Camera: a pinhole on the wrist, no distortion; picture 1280 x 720 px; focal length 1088.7 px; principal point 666.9 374.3 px. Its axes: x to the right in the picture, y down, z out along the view. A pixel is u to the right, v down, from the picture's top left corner.
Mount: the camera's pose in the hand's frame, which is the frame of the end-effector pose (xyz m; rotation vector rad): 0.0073 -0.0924 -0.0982 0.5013 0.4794 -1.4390
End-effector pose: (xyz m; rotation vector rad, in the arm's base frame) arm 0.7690 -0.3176 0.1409 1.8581 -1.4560 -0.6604
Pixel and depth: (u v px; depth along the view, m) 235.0 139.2 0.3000
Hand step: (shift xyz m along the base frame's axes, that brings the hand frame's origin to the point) -0.0606 0.0452 -0.2737
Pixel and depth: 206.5 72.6 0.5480
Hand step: -0.2397 0.0916 -0.4917
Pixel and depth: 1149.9 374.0 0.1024
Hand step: 0.1528 0.0249 -0.1177
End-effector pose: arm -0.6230 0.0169 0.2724 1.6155 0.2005 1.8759
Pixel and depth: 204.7 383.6 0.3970
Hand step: 0.3692 0.0576 -0.0212
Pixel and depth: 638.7 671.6 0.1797
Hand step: 0.1162 0.1667 -0.0375
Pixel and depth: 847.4 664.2 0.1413
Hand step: 0.0722 0.1756 -0.0569
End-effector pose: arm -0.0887 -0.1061 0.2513 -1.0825 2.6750 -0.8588
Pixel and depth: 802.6 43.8 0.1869
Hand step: 0.1803 -0.1169 0.0898
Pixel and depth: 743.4 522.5 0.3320
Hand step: 0.1906 -0.2874 0.0425
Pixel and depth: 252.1 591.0 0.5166
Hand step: 0.2062 -0.4033 -0.2262
